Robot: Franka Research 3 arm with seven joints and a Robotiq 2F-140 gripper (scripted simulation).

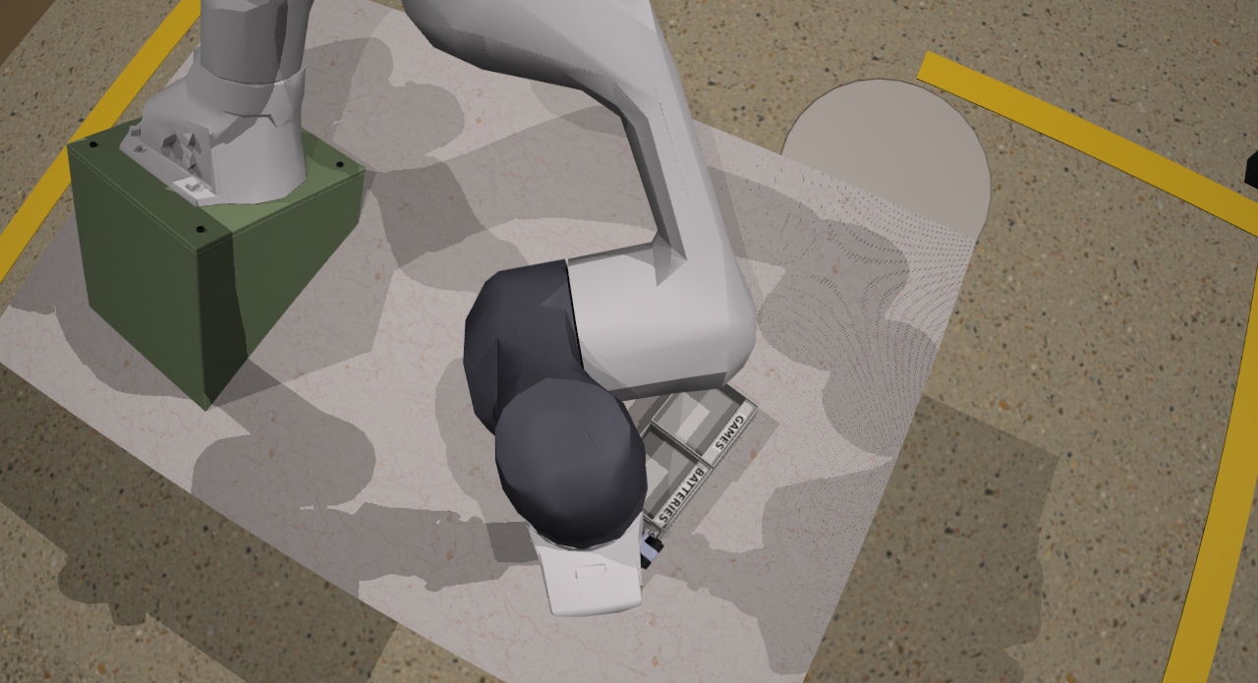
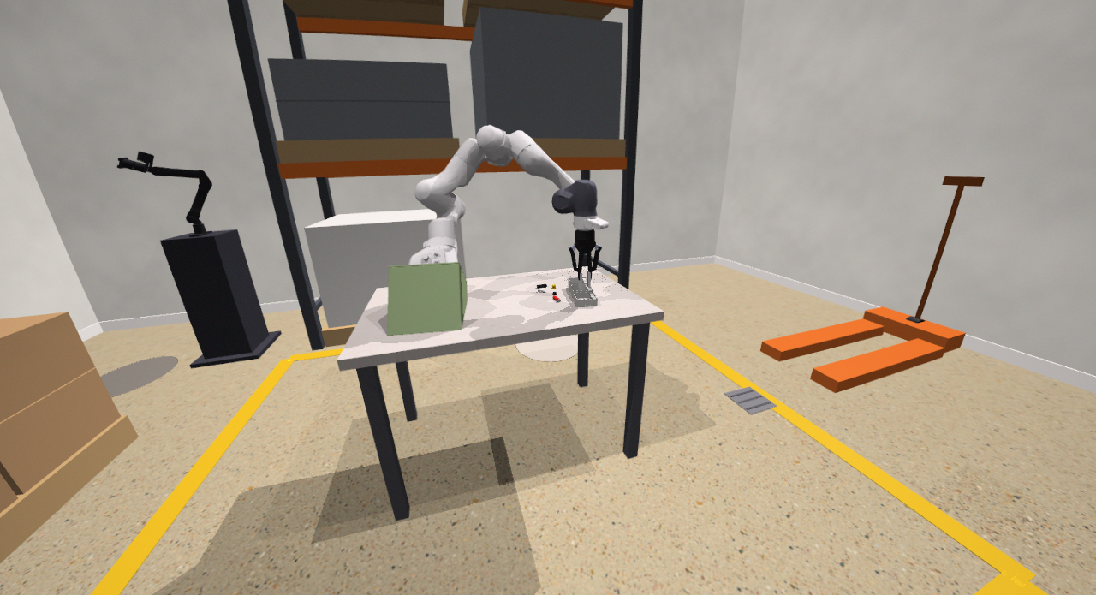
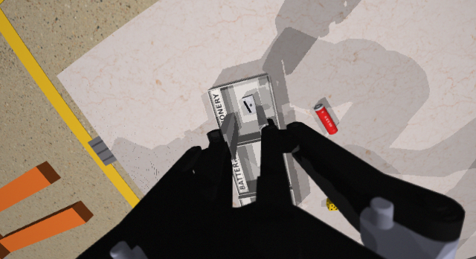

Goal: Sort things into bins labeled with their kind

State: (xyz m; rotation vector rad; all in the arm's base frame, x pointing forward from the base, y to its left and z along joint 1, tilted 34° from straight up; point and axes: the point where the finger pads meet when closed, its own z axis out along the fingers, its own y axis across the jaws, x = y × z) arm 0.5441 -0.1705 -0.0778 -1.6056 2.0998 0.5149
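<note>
My gripper is now 100 mm past the black battery, 260 mm to the right of it and 90 mm above it. From my hand the other things lie so: black nut 80 mm behind, 150 mm to the left, 100 mm below; then red battery 100 mm behind, 70 mm to the left, 90 mm below; then yellow die 50 mm behind, 230 mm to the left, 90 mm below.
</note>
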